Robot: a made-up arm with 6 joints.
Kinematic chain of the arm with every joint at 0, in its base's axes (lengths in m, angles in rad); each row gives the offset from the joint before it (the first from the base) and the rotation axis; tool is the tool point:
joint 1: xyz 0 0 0.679 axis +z
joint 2: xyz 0.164 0 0 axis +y
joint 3: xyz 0 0 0.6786 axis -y
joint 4: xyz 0 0 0.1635 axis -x
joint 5: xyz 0.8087 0 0 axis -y
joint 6: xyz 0.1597 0 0 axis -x
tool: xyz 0 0 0
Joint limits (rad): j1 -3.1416..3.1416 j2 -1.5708..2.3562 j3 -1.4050..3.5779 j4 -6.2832..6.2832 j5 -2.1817..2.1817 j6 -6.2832..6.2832
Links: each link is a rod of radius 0.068 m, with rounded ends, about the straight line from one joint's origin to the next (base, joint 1, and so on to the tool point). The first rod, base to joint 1, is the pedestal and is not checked.
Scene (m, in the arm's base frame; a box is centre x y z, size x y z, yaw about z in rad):
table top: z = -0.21
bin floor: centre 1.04 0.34 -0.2 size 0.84 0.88 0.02 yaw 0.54
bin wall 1: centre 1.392 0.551 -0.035 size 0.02 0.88 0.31 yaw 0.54
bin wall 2: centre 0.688 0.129 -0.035 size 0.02 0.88 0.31 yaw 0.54
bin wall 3: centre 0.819 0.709 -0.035 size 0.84 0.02 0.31 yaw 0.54
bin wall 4: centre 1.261 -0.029 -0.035 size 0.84 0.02 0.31 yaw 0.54
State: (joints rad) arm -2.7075 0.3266 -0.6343 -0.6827 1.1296 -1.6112
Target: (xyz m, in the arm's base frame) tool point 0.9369 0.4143 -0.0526
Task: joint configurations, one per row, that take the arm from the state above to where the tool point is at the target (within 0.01 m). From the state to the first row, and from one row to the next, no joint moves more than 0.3 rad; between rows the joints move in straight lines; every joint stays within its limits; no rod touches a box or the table.
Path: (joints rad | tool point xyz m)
1: -2.7159 0.1369 -0.3524 -0.6592 1.1563 -1.6112 | -1.0919 -0.3968 1.1872
2: -2.7243 -0.0529 -0.0704 -0.6356 1.1829 -1.6112 | -0.9516 -0.3259 1.6239
3: -2.7328 -0.2426 0.2115 -0.6121 1.2096 -1.6112 | -0.6334 -0.1808 1.9740
4: -2.7412 -0.4324 0.4935 -0.5885 1.2362 -1.6112 | -0.1858 0.0123 2.1570
5: -2.7496 -0.6221 0.7754 -0.5650 1.2629 -1.6112 | 0.3120 0.2172 2.1251
6: -2.7580 -0.8118 1.0573 -0.5415 1.2896 -1.6112 | 0.7688 0.3956 1.8747
7: -2.7664 -1.0016 1.3393 -0.5179 1.3162 -1.6112 | 1.1000 0.5155 1.4468
8: -2.7749 -1.1913 1.6212 -0.4944 1.3429 -1.6112 | 1.2458 0.5575 0.9191
9: -2.7833 -1.3811 1.9032 -0.4708 1.3695 -1.6112 | 1.1845 0.5193 0.3875
10: -2.7917 -1.5708 2.1851 -0.4473 1.3962 -1.6112 | 0.9369 0.4143 -0.0526

